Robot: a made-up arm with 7 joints. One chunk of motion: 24 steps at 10 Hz.
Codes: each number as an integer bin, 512 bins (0 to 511) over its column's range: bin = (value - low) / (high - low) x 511, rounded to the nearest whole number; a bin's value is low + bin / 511 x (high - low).
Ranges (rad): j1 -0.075..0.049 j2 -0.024..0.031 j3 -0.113..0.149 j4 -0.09..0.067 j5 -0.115..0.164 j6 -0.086..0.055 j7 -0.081..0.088
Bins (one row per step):
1: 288 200 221 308 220 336 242
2: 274 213 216 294 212 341 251
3: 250 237 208 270 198 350 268
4: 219 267 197 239 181 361 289
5: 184 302 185 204 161 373 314
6: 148 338 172 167 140 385 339
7: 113 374 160 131 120 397 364
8: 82 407 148 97 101 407 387
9: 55 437 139 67 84 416 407
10: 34 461 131 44 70 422 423
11: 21 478 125 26 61 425 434
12: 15 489 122 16 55 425 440
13: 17 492 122 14 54 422 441
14: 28 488 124 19 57 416 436
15: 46 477 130 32 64 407 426
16: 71 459 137 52 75 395 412
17: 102 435 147 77 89 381 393
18: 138 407 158 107 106 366 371
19: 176 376 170 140 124 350 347
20: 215 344 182 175 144 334 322
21: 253 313 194 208 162 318 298
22: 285 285 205 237 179 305 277
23: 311 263 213 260 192 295 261
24: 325 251 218 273 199 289 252
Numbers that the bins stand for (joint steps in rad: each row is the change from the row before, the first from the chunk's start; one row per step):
1: -0.00511 -0.00247 0.00031 0.00463 0.00512 0.00671 -0.00096
2: -0.00851 -0.00107 -0.00225 0.00033 0.00075 0.00809 0.00201
3: -0.01433 0.00151 -0.00635 -0.00705 -0.00689 0.01058 0.00763
4: -0.02186 0.00474 -0.01199 -0.01657 -0.01618 0.01361 0.01458
5: -0.03035 0.00850 -0.01815 -0.02732 -0.02710 0.01692 0.02285
6: -0.03909 0.01238 -0.02481 -0.03869 -0.03856 0.02023 0.03112
7: -0.04758 0.01625 -0.03096 -0.04975 -0.04948 0.02354 0.03938
8: -0.05510 0.01981 -0.03712 -0.06020 -0.05986 0.02630 0.04699
9: -0.06165 0.02304 -0.04173 -0.06941 -0.06914 0.02879 0.05360
10: -0.06675 0.02562 -0.04583 -0.07648 -0.07678 0.03044 0.05890
11: -0.06990 0.02745 -0.04891 -0.08201 -0.08169 0.03127 0.06253
12: -0.07136 0.02863 -0.05045 -0.08508 -0.08497 0.03127 0.06452
13: -0.07087 0.02895 -0.05045 -0.08570 -0.08552 0.03044 0.06485
14: -0.06821 0.02852 -0.04942 -0.08416 -0.08388 0.02879 0.06320
15: -0.06384 0.02734 -0.04635 -0.08017 -0.08006 0.02630 0.05989
16: -0.05777 0.02540 -0.04276 -0.07402 -0.07405 0.02299 0.05526
17: -0.05025 0.02282 -0.03763 -0.06634 -0.06641 0.01913 0.04897
18: -0.04151 0.01981 -0.03199 -0.05713 -0.05713 0.01499 0.04170
19: -0.03229 0.01647 -0.02584 -0.04699 -0.04730 0.01058 0.03376
20: -0.02283 0.01303 -0.01968 -0.03623 -0.03638 0.00616 0.02549
21: -0.01361 0.00969 -0.01353 -0.02609 -0.02655 0.00175 0.01756
22: -0.00584 0.00668 -0.00789 -0.01718 -0.01727 -0.00184 0.01061
23: 0.00047 0.00431 -0.00379 -0.01012 -0.01017 -0.00460 0.00532
24: 0.00386 0.00302 -0.00123 -0.00612 -0.00635 -0.00626 0.00234

